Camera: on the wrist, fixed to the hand. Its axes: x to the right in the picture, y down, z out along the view.
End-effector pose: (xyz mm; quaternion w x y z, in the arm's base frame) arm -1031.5 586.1 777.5 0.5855 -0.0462 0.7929 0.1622
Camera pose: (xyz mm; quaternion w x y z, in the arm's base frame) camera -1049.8 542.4 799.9 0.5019 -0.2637 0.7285 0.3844
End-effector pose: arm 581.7 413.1 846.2 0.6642 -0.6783 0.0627 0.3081
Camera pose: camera 593.1 375.9 881.3 0.4192 -0.8713 -0.0246 0.2539
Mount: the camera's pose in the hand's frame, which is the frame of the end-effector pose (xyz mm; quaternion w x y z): -20.5 -31.8 -36.2 0.9461 -0.3179 0.0536 -0.0318
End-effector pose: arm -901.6 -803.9 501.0 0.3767 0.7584 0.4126 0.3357
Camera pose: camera -952.0 -799.3 487.7 0.5860 0.5666 0.3279 0.4774
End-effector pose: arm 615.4 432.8 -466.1 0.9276 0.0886 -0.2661 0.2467
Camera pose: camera 632.6 407.7 -508.7 0.9279 -0.2158 -0.2776 0.1241
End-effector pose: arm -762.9 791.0 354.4 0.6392 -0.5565 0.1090 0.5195
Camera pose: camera -731.0 755.1 375.2 0.4385 -0.7610 -0.0455 0.4760
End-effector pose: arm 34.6 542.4 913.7 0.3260 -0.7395 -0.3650 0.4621
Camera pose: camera 54.1 536.5 961.9 0.1076 -0.8165 -0.4983 0.2712
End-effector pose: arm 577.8 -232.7 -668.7 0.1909 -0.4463 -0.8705 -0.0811
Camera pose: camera 572.4 -278.0 -643.0 0.0828 -0.4509 -0.8017 -0.3834
